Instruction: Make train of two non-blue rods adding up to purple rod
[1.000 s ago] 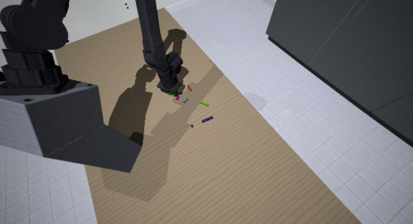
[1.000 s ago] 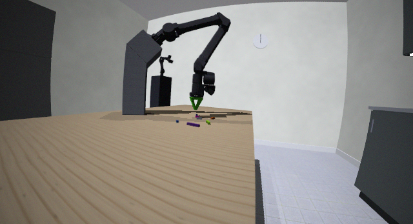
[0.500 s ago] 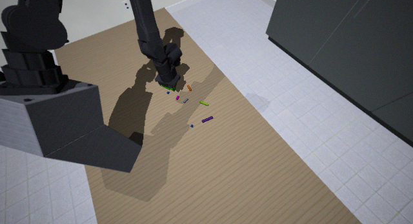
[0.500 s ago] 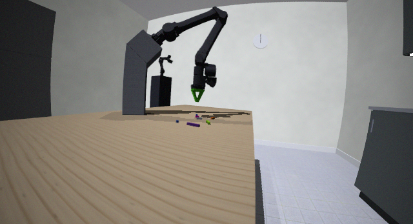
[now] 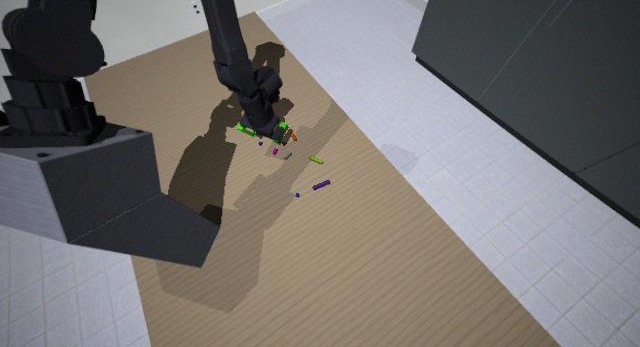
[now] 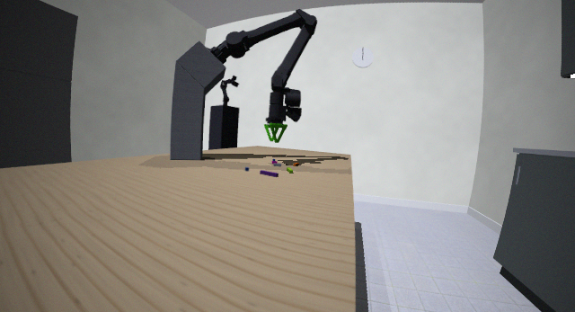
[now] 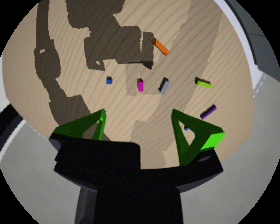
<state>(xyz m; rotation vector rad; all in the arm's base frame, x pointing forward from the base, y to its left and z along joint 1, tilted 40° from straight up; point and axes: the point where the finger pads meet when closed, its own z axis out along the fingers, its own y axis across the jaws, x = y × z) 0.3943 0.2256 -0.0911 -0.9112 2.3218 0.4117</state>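
My hand is 9 cm short of the orange rod, 9 cm above it and 4 cm to the right of it. From my hand the other things lie so: magenta rod 9 cm below, 1 cm ahead; then lime rod 14 cm ahead, 9 cm below, 8 cm to the right; then grey rod 9 cm below, 5 cm ahead, 3 cm to the right.
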